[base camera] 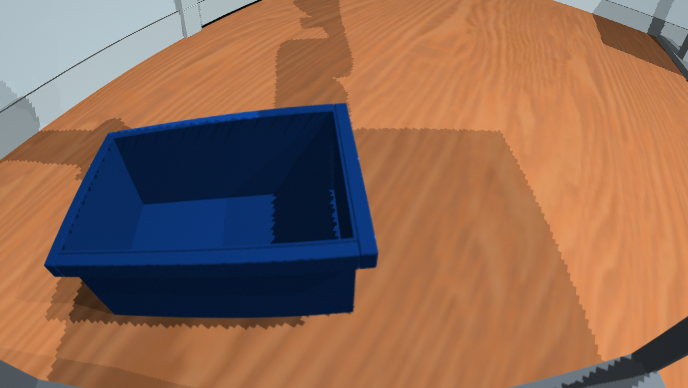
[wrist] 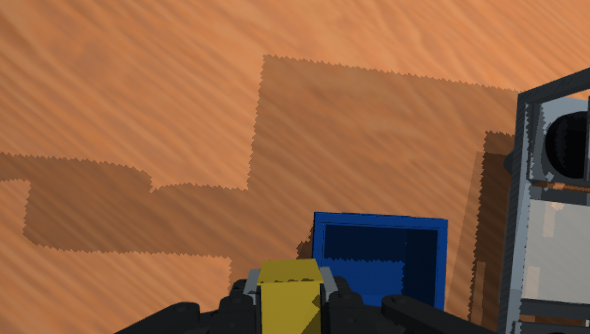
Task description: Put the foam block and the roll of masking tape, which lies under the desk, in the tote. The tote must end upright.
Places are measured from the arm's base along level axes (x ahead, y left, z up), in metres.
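Pixels of known places: gripper, fingertip midpoint: (wrist: 290,287).
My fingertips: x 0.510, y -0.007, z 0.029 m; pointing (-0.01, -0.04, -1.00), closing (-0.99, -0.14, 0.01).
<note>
Ahead of a thing's pixels: the offset from my fingertips to its top centre. "*": to the spot under its first point. Level surfaces: height alone.
A blue tote @(0.153 m back, 0.130 m left, 0.305 m down) (base camera: 207,257) (wrist: 381,218) stands upright on the wooden floor. In the base camera view its visible inside holds no object; in the wrist view its lower left part is hidden behind the gripper. My gripper (wrist: 290,287) is shut on the yellow foam block @(* 0.001 m ahead, 0.001 m right, 0.028 m up) (wrist: 290,305). In the wrist view the block appears at the bottom middle, above the floor and just left of the tote's inside. The roll of masking tape and the desk do not show in either view.
The robot's base frame (wrist: 520,150) stands at the right in the wrist view, with a black wheel (wrist: 570,145) inside it. Pale walls (base camera: 75,40) rise at the back left in the base camera view. Shadows lie on the wooden floor @(0.425 m down) (base camera: 450,200) around the tote.
</note>
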